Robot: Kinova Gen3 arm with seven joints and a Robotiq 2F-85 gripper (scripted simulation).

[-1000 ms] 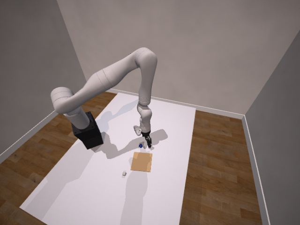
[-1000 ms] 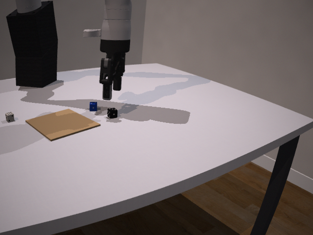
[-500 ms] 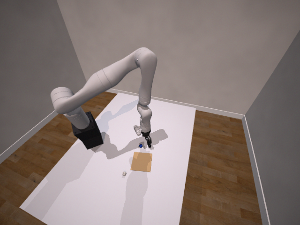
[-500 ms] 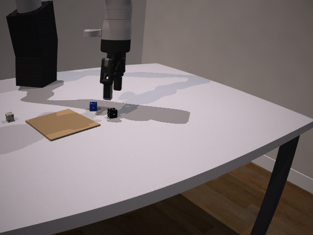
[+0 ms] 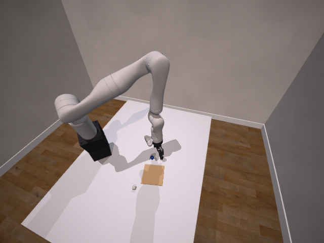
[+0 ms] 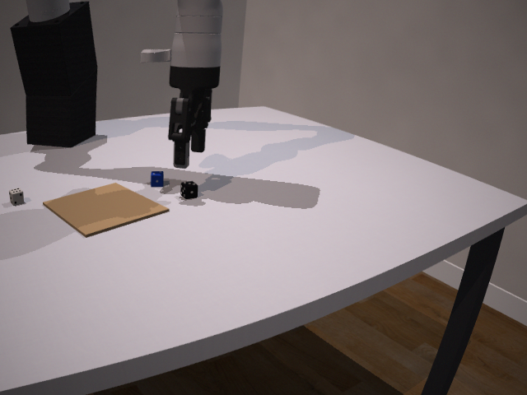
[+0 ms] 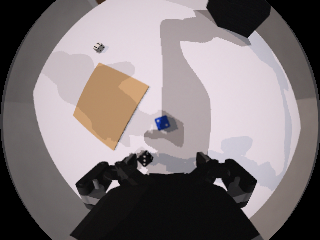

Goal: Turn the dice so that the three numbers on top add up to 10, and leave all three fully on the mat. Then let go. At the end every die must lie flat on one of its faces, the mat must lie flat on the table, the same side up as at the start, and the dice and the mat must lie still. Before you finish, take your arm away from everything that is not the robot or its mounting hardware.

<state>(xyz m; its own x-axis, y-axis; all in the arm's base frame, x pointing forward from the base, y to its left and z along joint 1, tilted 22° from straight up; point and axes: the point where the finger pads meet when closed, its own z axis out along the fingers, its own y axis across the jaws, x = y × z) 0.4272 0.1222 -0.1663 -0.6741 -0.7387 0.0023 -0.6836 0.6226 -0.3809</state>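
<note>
Now: the black die 4 cm below my hand, 3 cm ahead of it and 2 cm to the right of it. From my hand the other things lie so: blue die (4 cm to the right, 4 cm below, 3 cm behind); then white die (28 cm to the right, 6 cm behind, 4 cm below); then tan mat (16 cm to the right, 5 cm below, 2 cm ahead).
</note>
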